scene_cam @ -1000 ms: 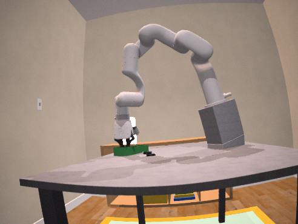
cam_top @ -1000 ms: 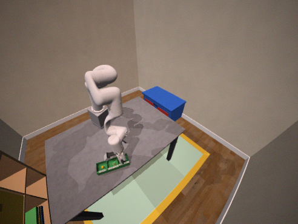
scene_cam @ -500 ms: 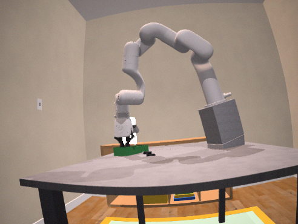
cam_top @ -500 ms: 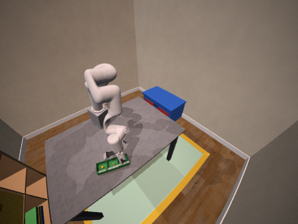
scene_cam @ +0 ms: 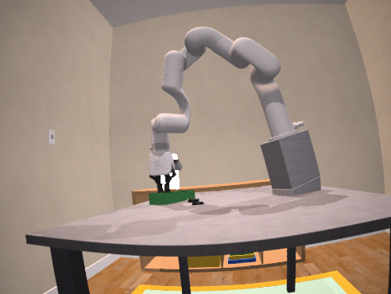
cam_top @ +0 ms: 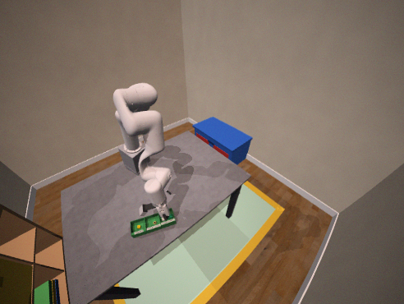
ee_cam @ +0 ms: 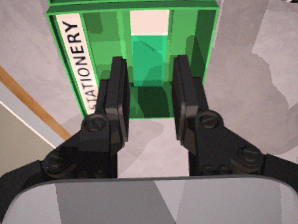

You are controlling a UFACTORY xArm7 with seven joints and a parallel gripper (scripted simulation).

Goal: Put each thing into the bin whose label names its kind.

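Right now the eraser-like block is 5 cm below my hand. Round my hand: yellow nut 8 cm to the right, 6 cm below; black cylinder 12 cm behind, 6 cm below, 2 cm to the right; green three-compartment bin 8 cm to the right, 4 cm below.
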